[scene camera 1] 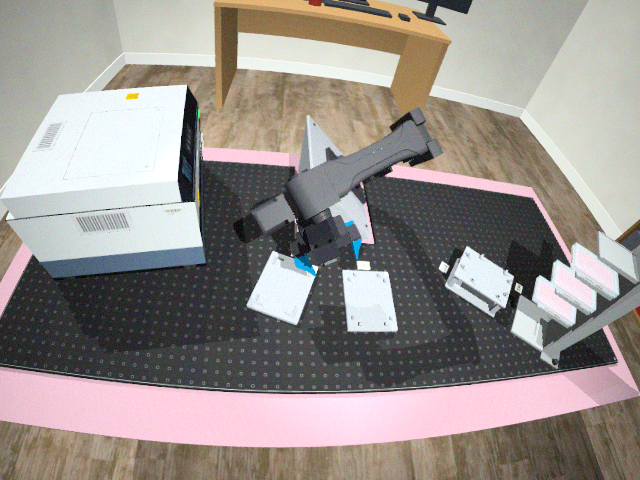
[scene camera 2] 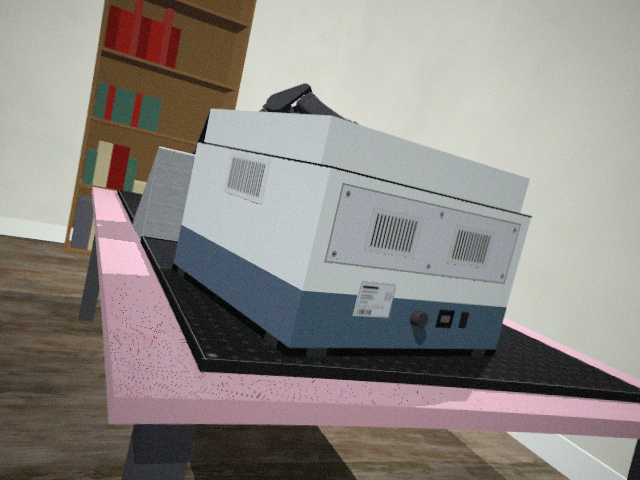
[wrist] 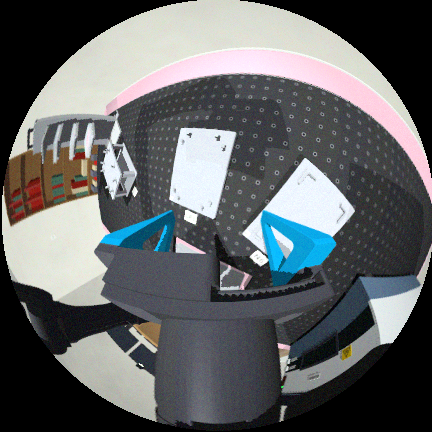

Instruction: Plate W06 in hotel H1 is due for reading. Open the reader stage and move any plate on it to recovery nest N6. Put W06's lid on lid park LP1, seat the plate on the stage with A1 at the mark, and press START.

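Places are measured from the arm's base along level axes (x back, y up, z left), in metres.
Pixels of known places: gripper, between the fingertips: (scene camera 1: 335, 266) (wrist: 217, 214).
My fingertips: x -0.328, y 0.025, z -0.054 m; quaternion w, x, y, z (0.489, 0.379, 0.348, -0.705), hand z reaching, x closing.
Observation:
Ahead of a thing's pixels: the offset from my fingertips to its top centre. "spot": to the spot under its first point. Level surfaces: height alone.
The reader @[dx +0.192, dy +0.178, dz -0.525 m] (scene camera 1: 129, 134) (scene camera 2: 253, 206) (wrist: 320, 367) stands at the left in scene camera 1; no stage shows extended from it. Nest N6 @[dx -0.002, dy -0.083, dz -0.106 m] (scene camera 1: 281, 289) (wrist: 310, 195), with a readable label @[spot: dx +0.099, dy -0.100, dz -0.072 m] (wrist: 258, 258) in the wrist view, is a white pad with corner ledges and no plate on it. A white pegged pad @[spot: dx -0.029, dy -0.091, dz +0.097 m] (scene camera 1: 368, 299) (wrist: 202, 170) lies beside it, its label too small to read. Hotel @[spot: dx -0.179, dy +0.078, dz +0.587 m] (scene camera 1: 589, 322) at the far right holds several pink-topped plates @[dx -0.087, dy +0.028, dz +0.575 m] (scene camera 1: 554, 300); I cannot tell which is W06. My gripper (scene camera 1: 334, 264) (wrist: 217, 214) is open and empty, above the rear edges of the two pads.
A raised white pegged stand (scene camera 1: 483, 276) (wrist: 119, 170) is between the pads and the hotel. The grey slanted arm mount (scene camera 1: 315, 139) stands behind the gripper. The black perforated mat @[dy -0.100 m] (scene camera 1: 206, 356) lies on the pink table (scene camera 1: 310, 413) (scene camera 2: 258, 408). A desk (scene camera 1: 320, 31) stands behind.

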